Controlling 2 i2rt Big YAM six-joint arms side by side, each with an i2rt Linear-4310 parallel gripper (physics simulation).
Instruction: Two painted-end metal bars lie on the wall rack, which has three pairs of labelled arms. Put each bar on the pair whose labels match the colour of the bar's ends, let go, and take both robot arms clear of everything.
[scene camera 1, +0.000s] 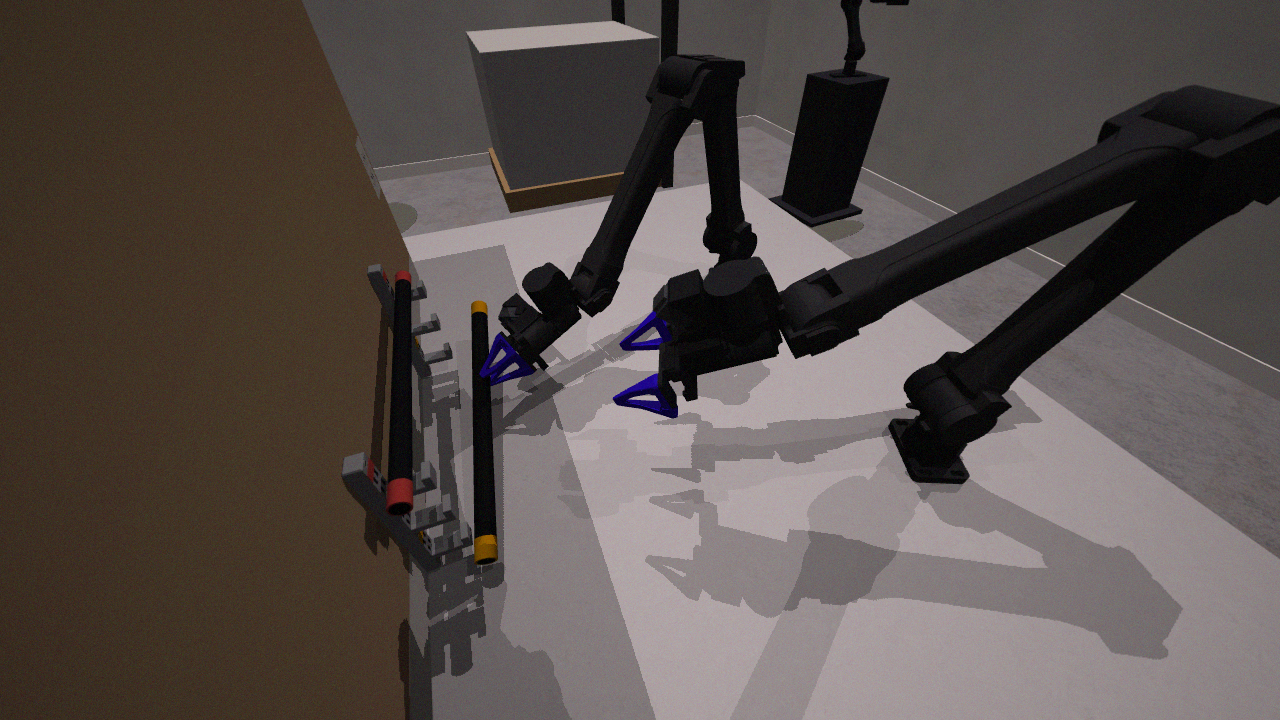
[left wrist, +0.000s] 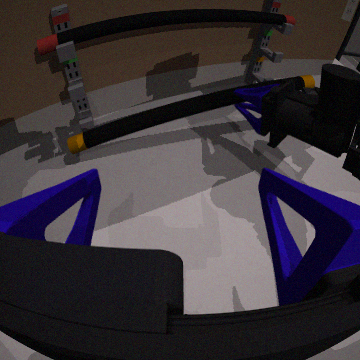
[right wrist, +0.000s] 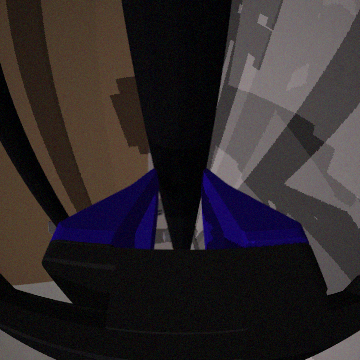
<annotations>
my left gripper: scene camera 1; left wrist; not seen in the right wrist view (out of frame)
my right gripper: scene camera 1 485, 380; left wrist 235, 97; right wrist 179, 177
yellow-ended bar: scene camera 1; left wrist; right wrist 177, 60
same spot on my left gripper: (left wrist: 126, 289) = (scene camera 1: 667, 345)
same spot on yellow-ended bar: (left wrist: 185, 107) = (scene camera 1: 487, 423)
</annotations>
